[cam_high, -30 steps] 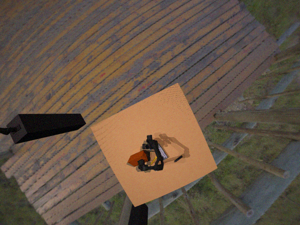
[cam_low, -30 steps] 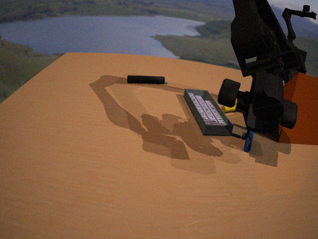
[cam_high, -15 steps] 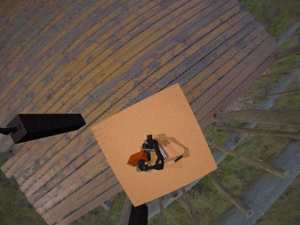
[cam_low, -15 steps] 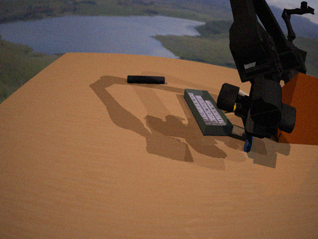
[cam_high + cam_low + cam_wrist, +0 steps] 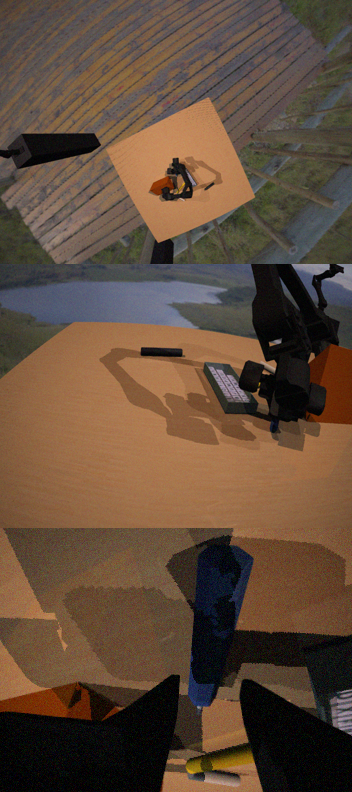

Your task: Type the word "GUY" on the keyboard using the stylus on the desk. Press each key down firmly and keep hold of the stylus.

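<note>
Now: the blue stylus 10 mm behind my gripper tip, 10 mm to the right of it and 10 mm below it. Round my gripper tip: yellow cylinder (50 mm behind, 170 mm to the right, 10 mm below); then black cylinder (220 mm ahead, 340 mm to the right, 10 mm below).
</note>
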